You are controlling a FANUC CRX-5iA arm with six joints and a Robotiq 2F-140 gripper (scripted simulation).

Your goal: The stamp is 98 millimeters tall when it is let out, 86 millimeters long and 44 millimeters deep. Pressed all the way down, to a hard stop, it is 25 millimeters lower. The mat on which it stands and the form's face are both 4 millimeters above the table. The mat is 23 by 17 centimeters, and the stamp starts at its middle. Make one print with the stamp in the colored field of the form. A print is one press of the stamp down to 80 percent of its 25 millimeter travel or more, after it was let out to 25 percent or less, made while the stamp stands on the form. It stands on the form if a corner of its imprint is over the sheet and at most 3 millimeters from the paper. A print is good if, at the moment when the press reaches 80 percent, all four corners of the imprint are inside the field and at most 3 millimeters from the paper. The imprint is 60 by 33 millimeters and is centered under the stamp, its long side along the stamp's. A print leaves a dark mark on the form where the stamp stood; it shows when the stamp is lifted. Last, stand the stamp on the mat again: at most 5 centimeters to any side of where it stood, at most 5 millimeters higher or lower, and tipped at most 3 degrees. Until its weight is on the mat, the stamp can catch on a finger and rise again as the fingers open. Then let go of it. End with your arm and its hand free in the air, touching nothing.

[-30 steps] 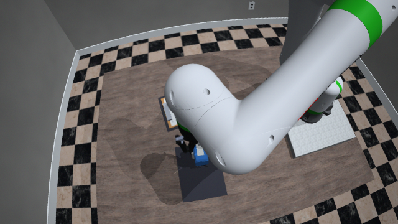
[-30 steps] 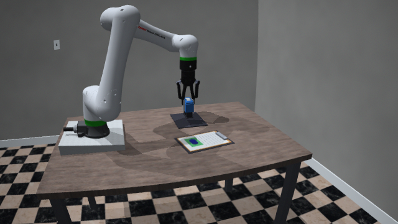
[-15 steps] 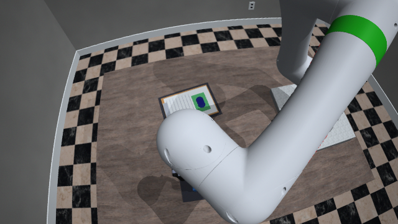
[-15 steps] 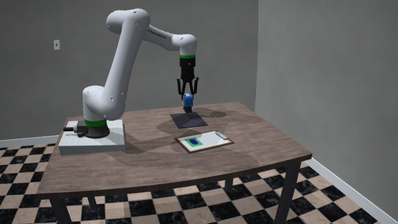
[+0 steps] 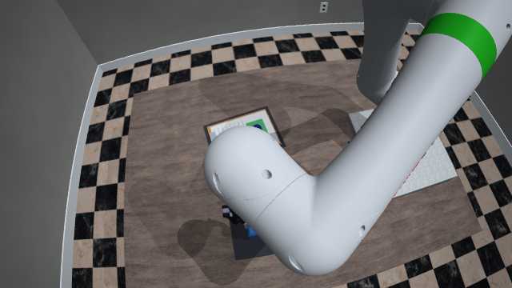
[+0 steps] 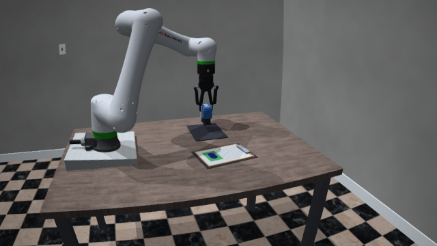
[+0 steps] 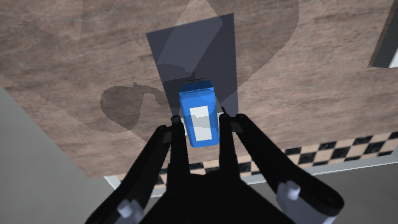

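Right now the mat is 10 mm behind my hand, 20 mm to the right of it and 110 mm below it. Also, from my hand: form 20 mm ahead, 320 mm to the right, 100 mm below; then blue stamp 20 mm below.
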